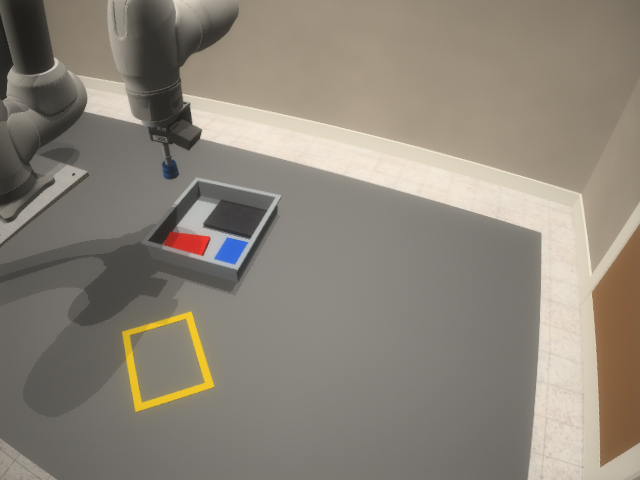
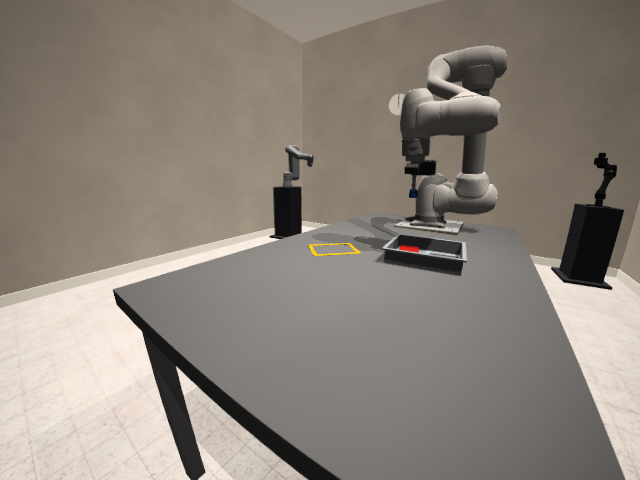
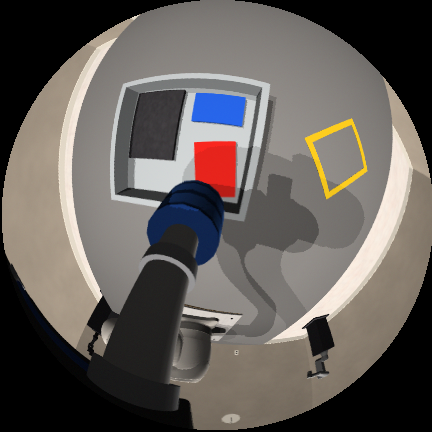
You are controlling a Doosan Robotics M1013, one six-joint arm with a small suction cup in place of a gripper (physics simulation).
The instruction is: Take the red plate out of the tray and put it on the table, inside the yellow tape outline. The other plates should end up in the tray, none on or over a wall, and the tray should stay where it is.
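Places are measured from the arm's base along level axes (x back, y left, z down), in centimetres.
Pixels of known places: hand at its tool point: (image 1: pixel 171 174) (image 2: pixel 413 197) (image 3: pixel 193 209); arm's base at its link origin: (image 1: pixel 11 194) (image 2: pixel 428 224) (image 3: pixel 191 323).
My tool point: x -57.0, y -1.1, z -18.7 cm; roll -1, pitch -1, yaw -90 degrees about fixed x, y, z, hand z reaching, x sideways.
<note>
Ahead of a thing's pixels: the offset from my tool point to its middle. Level surfaces: height alone.
The red plate {dz +19.3, dx +0.7, dy +0.2 cm} (image 1: pixel 187 243) (image 2: pixel 408 249) (image 3: pixel 215 165) lies flat on the tray's floor, in the corner nearest the yellow outline. The blue plate {dz +19.3, dx -10.0, dy +1.3 cm} (image 1: pixel 231 250) (image 3: pixel 219 109) lies flat beside it, apart from it. A larger black plate {dz +19.3, dx -6.7, dy +12.2 cm} (image 1: pixel 236 218) (image 3: pixel 158 124) lies flat at the opposite side. All three are inside the grey tray {dz +17.6, dx -3.9, dy +6.6 cm} (image 1: pixel 192 262) (image 2: pixel 423 261) (image 3: pixel 116 145). The yellow tape outline (image 1: pixel 131 370) (image 2: pixel 337 253) (image 3: pixel 320 168) lies on the table, apart from the tray. My blue suction cup (image 1: pixel 170 170) (image 2: pixel 413 193) (image 3: pixel 186 220) is open, with no plate on it, and hangs above the tray's level.
The table {dz +20.1 cm} (image 1: pixel 387 320) (image 2: pixel 361 330) carries the tray and the arm's base plate (image 1: pixel 56 191) (image 2: pixel 452 228). The tray's raised walls surround the plates. The arm's shadow falls across the table and the red plate. Two black pedestals (image 2: pixel 287 211) (image 2: pixel 590 242) with small arms stand beyond the table.
</note>
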